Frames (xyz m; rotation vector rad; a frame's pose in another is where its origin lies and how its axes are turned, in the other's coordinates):
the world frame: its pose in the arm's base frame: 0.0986 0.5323 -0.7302 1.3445 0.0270 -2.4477
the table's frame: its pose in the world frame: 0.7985 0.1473 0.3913 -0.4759 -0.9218 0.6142
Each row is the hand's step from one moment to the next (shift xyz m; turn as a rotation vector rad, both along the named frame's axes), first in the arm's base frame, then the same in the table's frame.
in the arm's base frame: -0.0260 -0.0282 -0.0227 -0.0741 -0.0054 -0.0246
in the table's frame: 0.0363 -0.0086 -0.0244 0.0402 -0.0617 -0.0265
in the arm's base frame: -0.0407 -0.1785 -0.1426 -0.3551 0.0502 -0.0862
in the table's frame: 0.1686 0.0530 -0.1504 0.1280 -0.3334 -0.0923
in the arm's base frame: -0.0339 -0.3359 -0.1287 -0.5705 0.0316 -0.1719
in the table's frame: 0.3025 0.1368 -0.1425 0.2468 -0.5113 -0.1835
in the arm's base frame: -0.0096 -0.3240 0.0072 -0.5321 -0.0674 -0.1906
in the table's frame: 0.2863 0.1520 -0.0057 0.3129 -0.4290 -0.2052
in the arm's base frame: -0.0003 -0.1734 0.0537 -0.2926 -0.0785 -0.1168
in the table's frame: 0.1531 0.0855 0.0469 0.2075 -0.2154 -0.1264
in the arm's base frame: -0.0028 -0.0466 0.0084 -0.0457 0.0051 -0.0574
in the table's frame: 0.0422 0.0206 0.0065 0.0156 -0.0422 -0.0582
